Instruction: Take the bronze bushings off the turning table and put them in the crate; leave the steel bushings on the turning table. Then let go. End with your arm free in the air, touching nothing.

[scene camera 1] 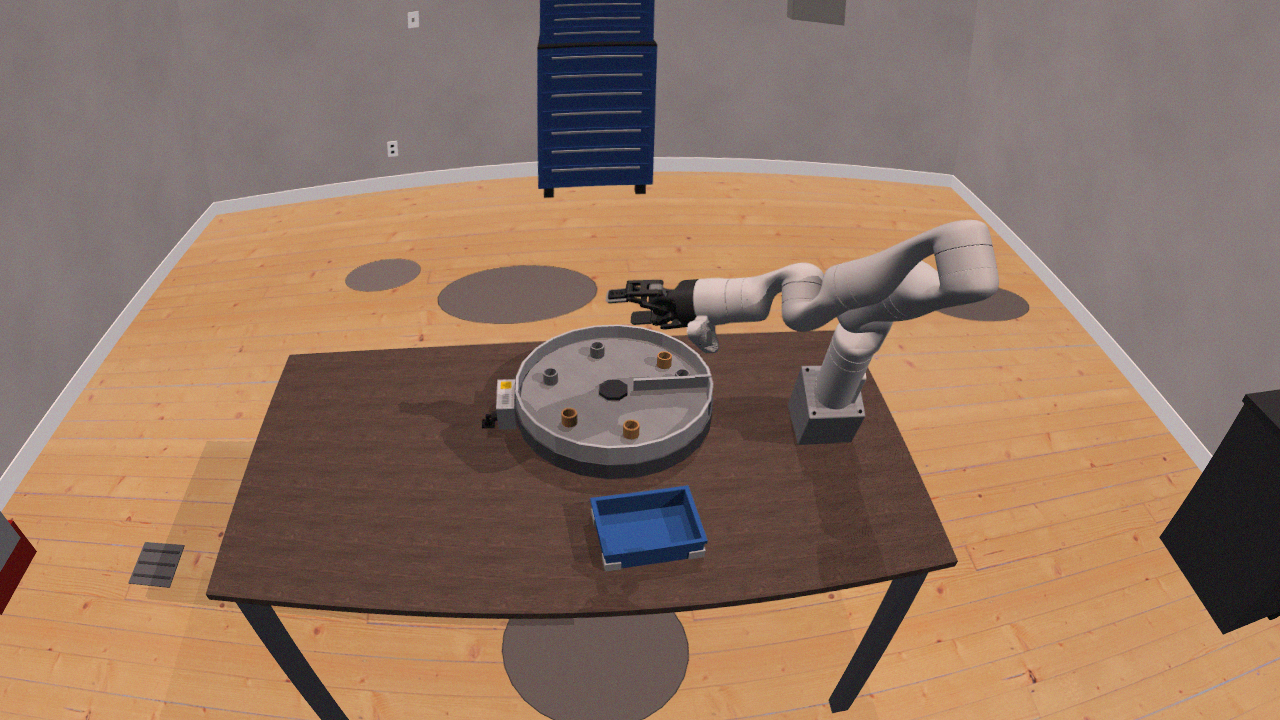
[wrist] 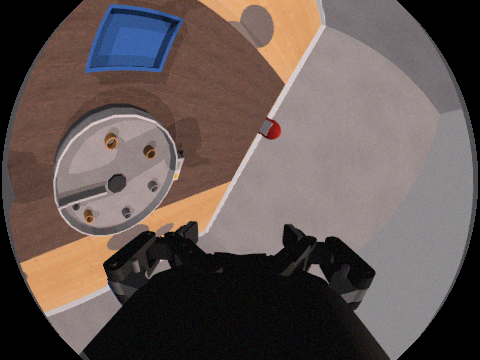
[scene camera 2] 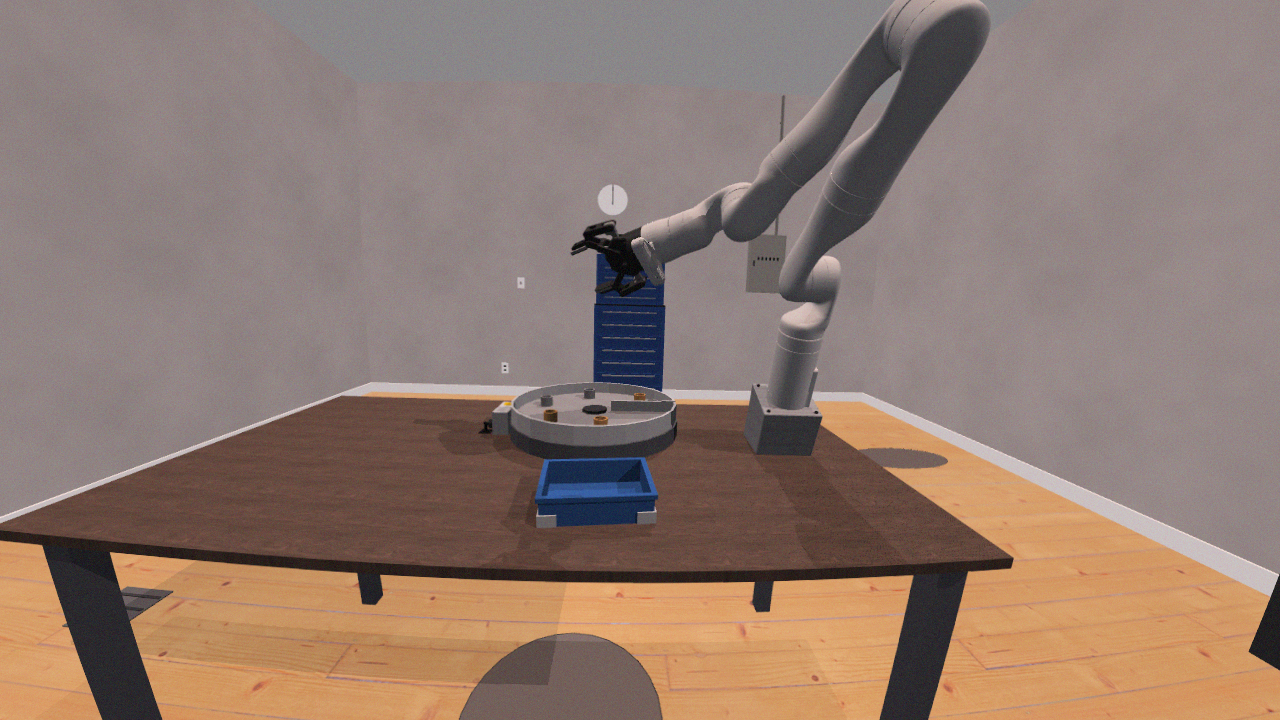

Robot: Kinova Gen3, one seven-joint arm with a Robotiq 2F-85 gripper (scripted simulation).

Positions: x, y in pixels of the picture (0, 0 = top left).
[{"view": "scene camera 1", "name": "gripper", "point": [619, 307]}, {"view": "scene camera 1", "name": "blue crate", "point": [666, 520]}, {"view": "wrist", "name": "gripper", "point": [240, 233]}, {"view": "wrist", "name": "blue crate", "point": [130, 41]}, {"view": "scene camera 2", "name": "gripper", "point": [584, 271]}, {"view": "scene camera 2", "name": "blue crate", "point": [625, 493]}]
